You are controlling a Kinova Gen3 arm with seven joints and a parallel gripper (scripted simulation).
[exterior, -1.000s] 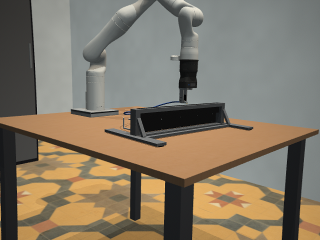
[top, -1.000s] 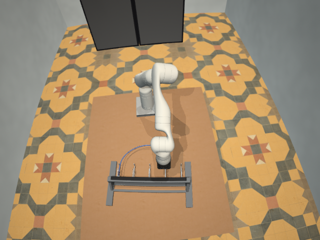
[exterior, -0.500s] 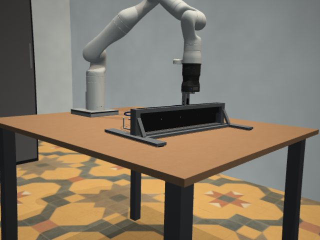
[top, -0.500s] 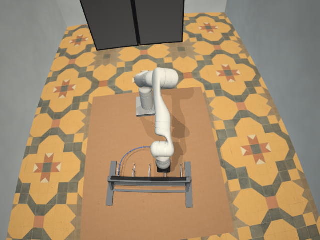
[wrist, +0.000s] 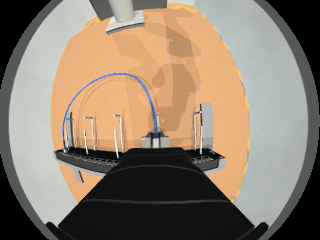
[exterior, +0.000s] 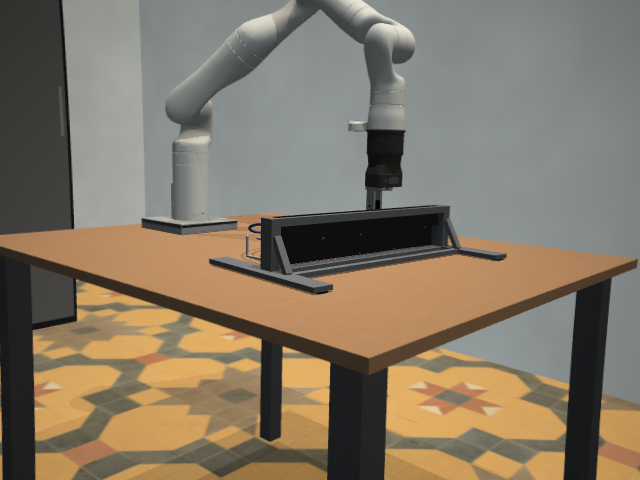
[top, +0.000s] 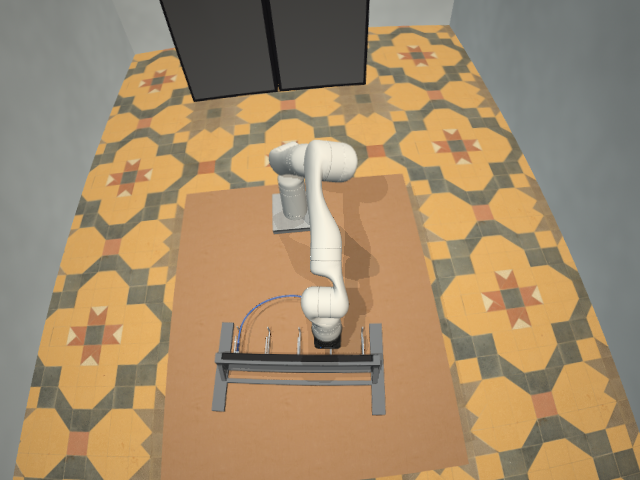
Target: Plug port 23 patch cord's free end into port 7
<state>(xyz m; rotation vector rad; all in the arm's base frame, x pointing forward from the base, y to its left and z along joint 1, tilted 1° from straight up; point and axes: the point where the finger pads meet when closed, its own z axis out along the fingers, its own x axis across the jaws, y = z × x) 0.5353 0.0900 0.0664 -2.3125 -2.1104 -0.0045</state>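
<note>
Now: the patch cord plug 1 cm ahead of my hand and 1 cm below it.
</note>
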